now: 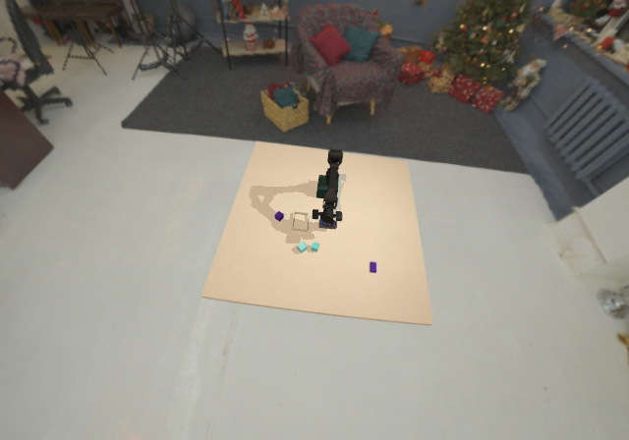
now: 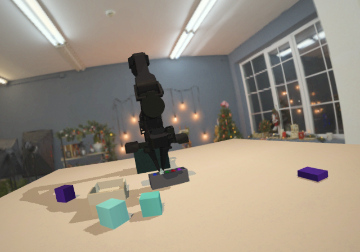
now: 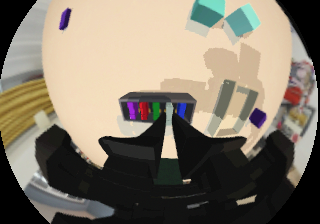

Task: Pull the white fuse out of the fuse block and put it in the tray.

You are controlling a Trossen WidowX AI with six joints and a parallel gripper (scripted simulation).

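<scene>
My gripper tip is 1 cm short of the beige tray, 17 cm to the left of it and 4 cm above it. From my gripper tip the other things lie so: flat purple block: 23 cm ahead, 34 cm to the left, 4 cm below; purple cube: 1 cm ahead, 31 cm to the right, 3 cm below; white fuse: 1 cm below.
</scene>
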